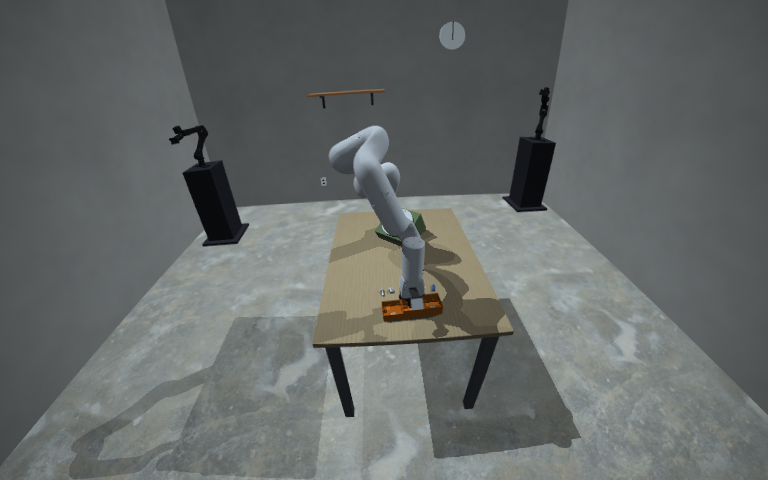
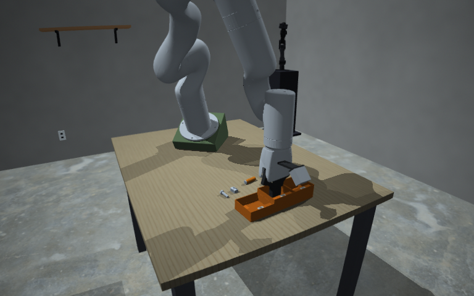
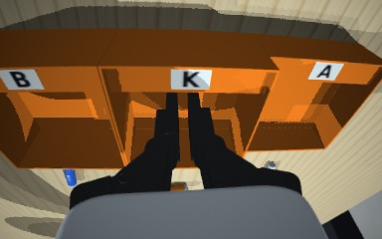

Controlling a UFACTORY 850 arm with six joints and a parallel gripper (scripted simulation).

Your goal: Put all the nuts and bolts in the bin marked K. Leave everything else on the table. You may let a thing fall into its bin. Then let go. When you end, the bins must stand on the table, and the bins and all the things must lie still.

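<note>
My gripper is now 10 mm short of the orange three-compartment bin and 10 mm above it. Also, from my hand: grey sharpener-like block 130 mm behind, 80 mm to the right, 30 mm below; then orange cylinder 150 mm behind, 30 mm below, 10 mm to the left; then silver hex nut 120 mm behind, 40 mm to the left, 30 mm below.
</note>
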